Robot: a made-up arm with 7 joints. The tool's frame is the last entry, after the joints.
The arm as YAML. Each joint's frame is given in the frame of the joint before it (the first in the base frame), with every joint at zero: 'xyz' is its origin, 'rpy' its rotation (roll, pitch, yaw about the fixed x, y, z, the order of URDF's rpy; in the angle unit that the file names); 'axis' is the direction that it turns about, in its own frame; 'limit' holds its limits. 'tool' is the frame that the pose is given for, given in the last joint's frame.
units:
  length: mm
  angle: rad
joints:
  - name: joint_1
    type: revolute
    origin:
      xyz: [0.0, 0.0, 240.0]
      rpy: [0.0, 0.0, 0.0]
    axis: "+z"
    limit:
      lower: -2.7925
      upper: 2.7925
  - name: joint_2
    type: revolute
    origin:
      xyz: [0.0, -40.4, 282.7]
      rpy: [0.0, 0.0, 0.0]
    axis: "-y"
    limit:
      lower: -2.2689
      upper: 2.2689
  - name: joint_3
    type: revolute
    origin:
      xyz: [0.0, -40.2, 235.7]
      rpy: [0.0, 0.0, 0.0]
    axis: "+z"
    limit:
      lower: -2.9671
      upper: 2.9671
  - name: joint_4
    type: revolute
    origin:
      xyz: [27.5, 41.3, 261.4]
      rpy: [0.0, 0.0, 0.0]
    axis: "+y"
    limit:
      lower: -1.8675
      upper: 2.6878
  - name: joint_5
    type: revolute
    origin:
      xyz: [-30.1, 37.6, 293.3]
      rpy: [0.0, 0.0, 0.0]
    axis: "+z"
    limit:
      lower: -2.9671
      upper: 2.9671
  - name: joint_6
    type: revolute
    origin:
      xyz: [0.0, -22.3, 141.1]
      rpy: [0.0, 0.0, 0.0]
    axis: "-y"
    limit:
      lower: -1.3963
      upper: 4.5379
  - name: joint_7
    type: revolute
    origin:
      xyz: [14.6, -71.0, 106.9]
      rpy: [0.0, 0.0, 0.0]
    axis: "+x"
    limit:
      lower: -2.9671
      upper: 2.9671
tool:
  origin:
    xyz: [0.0, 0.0, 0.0]
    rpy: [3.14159, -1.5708, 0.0]
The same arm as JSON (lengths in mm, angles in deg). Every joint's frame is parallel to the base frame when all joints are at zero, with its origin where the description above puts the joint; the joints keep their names.
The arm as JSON. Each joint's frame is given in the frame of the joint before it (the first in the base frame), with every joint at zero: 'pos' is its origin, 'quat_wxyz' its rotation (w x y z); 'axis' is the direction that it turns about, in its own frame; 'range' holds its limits. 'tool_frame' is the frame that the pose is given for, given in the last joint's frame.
{
  "length_unit": "mm",
  "angle_unit": "deg",
  "joints": [
    {
      "joint": "joint_1",
      "pos": [
        0.0,
        0.0,
        240.0
      ],
      "quat_wxyz": [
        1.0,
        0.0,
        0.0,
        0.0
      ],
      "axis": "+z",
      "range": [
        -160.0,
        160.0
      ]
    },
    {
      "joint": "joint_2",
      "pos": [
        0.0,
        -40.4,
        282.7
      ],
      "quat_wxyz": [
        1.0,
        0.0,
        0.0,
        0.0
      ],
      "axis": "-y",
      "range": [
        -130.0,
        130.0
      ]
    },
    {
      "joint": "joint_3",
      "pos": [
        0.0,
        -40.2,
        235.7
      ],
      "quat_wxyz": [
        1.0,
        0.0,
        0.0,
        0.0
      ],
      "axis": "+z",
      "range": [
        -170.0,
        170.0
      ]
    },
    {
      "joint": "joint_4",
      "pos": [
        27.5,
        41.3,
        261.4
      ],
      "quat_wxyz": [
        1.0,
        0.0,
        0.0,
        0.0
      ],
      "axis": "+y",
      "range": [
        -107.0,
        154.0
      ]
    },
    {
      "joint": "joint_5",
      "pos": [
        -30.1,
        37.6,
        293.3
      ],
      "quat_wxyz": [
        1.0,
        0.0,
        0.0,
        0.0
      ],
      "axis": "+z",
      "range": [
        -170.0,
        170.0
      ]
    },
    {
      "joint": "joint_6",
      "pos": [
        0.0,
        -22.3,
        141.1
      ],
      "quat_wxyz": [
        1.0,
        0.0,
        0.0,
        0.0
      ],
      "axis": "-y",
      "range": [
        -80.0,
        260.0
      ]
    },
    {
      "joint": "joint_7",
      "pos": [
        14.6,
        -71.0,
        106.9
      ],
      "quat_wxyz": [
        1.0,
        0.0,
        0.0,
        0.0
      ],
      "axis": "+x",
      "range": [
        -170.0,
        170.0
      ]
    }
  ],
  "tool_frame": {
    "pos": [
      0.0,
      0.0,
      0.0
    ],
    "quat_wxyz": [
      0.0,
      0.707105,
      -0.000002,
      0.707108
    ]
  }
}

